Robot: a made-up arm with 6 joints. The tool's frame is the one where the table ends. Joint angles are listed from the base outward.
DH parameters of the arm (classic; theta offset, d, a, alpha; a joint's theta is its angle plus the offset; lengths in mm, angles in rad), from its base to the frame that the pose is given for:
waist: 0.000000 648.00 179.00 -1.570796
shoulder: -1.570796 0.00 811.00 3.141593
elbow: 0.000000 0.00 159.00 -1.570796
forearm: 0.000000 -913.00 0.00 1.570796
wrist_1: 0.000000 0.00 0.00 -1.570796
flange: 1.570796 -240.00 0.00 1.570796
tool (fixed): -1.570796 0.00 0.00 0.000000
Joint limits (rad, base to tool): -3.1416..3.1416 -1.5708..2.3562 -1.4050..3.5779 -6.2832..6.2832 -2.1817..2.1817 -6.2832..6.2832
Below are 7 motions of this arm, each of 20 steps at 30 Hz.
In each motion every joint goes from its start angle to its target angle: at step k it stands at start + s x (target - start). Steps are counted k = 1, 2, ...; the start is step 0. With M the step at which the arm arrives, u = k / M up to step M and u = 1 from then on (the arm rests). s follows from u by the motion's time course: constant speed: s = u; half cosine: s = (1 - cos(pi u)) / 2; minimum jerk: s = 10 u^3 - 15 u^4 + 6 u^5.
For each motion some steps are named. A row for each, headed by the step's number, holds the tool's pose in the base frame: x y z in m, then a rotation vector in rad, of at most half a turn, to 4 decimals.
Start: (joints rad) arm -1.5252 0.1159 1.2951 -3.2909 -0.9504 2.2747
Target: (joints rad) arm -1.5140 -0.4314 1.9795 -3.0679 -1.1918 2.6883
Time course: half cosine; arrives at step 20
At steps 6, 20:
6: -0.0223 0.0308 2.5412 -1.1398 -1.8297 0.1421
20: -0.0495 1.1597 1.7693 2.2107 1.9754 -0.9058

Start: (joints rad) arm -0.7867 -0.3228 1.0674 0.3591 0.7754 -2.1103
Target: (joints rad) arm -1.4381 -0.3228 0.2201 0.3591 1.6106 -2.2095
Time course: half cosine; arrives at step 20
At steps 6, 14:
6: 0.0351 0.0670 2.5232 0.2017 -1.2097 1.1308
14: 0.1815 -0.3469 2.3259 0.1317 -1.0313 0.9009

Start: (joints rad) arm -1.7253 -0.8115 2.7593 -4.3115 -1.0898 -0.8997
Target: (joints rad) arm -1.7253 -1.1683 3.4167 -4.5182 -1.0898 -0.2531
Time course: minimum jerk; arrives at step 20
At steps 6, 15, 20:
6: -0.0181 1.1739 0.4025 0.3777 2.4988 0.2865
15: -0.1143 0.6167 -0.0506 0.1051 2.6234 -0.0990
20: -0.1295 0.5250 -0.0755 0.0739 2.6370 -0.1552

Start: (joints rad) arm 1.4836 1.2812 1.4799 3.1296 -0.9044 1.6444
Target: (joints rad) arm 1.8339 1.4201 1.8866 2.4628 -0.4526 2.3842
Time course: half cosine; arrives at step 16
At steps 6, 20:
6: -0.0043 1.9200 1.4563 1.9462 0.3675 1.7518
20: -0.4255 1.8332 1.4924 1.8408 0.6915 1.6664

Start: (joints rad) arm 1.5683 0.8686 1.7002 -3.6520 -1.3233 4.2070
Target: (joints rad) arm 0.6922 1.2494 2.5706 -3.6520 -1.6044 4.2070
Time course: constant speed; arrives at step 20
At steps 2, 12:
2: 0.2176 1.1370 2.1235 1.0753 -1.1914 -0.0720
12: 0.5899 0.7792 2.0174 1.0977 -1.5008 -0.6516

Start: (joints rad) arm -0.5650 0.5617 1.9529 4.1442 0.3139 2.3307
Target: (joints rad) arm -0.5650 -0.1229 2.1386 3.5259 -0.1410 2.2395
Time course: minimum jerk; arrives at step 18
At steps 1, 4, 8, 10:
1: 0.5539 -0.4249 2.4792 -0.3265 -1.1769 -0.8243
4: 0.4639 -0.3580 2.5061 -0.3192 -1.2662 -0.7545
8: 0.0620 -0.0653 2.5378 -0.3194 -1.6336 -0.4228
10: -0.2003 0.1204 2.4835 -0.3464 -1.8526 -0.1802

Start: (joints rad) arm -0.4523 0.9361 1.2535 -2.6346 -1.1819 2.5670
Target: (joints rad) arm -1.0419 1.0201 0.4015 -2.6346 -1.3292 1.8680
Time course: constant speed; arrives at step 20
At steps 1, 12, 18, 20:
1: 1.5614 -0.6944 1.7349 -0.2932 -1.2118 0.2373
12: 1.3938 -1.2919 1.2062 0.1875 -0.8321 0.0471
18: 1.1423 -1.5107 0.9033 0.5047 -0.7250 -0.1187
20: 1.0418 -1.5583 0.8051 0.6159 -0.7066 -0.1799

